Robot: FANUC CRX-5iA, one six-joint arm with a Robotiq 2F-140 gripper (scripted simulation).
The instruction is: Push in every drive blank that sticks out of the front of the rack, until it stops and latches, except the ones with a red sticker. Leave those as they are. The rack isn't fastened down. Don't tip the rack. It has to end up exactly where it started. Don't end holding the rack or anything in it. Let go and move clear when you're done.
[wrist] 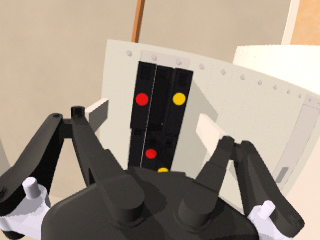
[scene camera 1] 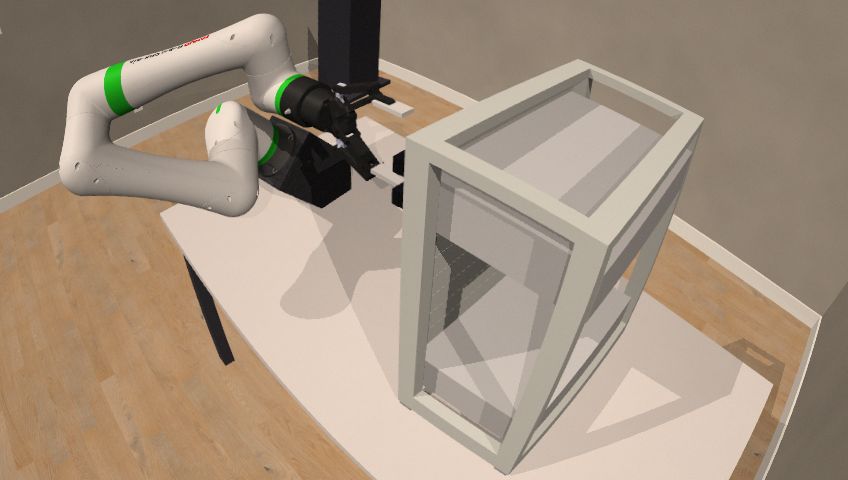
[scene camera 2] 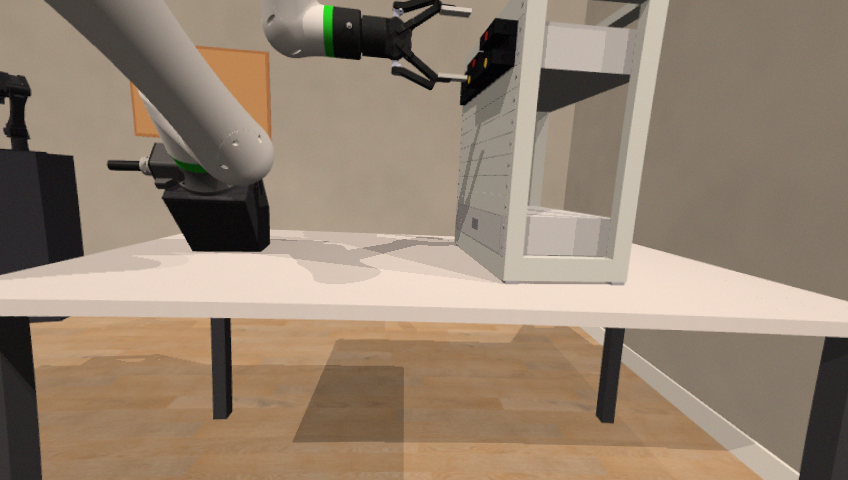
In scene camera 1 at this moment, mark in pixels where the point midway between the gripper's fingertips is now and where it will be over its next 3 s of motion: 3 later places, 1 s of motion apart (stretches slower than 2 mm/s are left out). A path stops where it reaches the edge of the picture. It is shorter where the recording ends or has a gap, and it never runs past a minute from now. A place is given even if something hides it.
My gripper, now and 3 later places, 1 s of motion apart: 406, 149; 421, 150; 446, 148; 462, 156
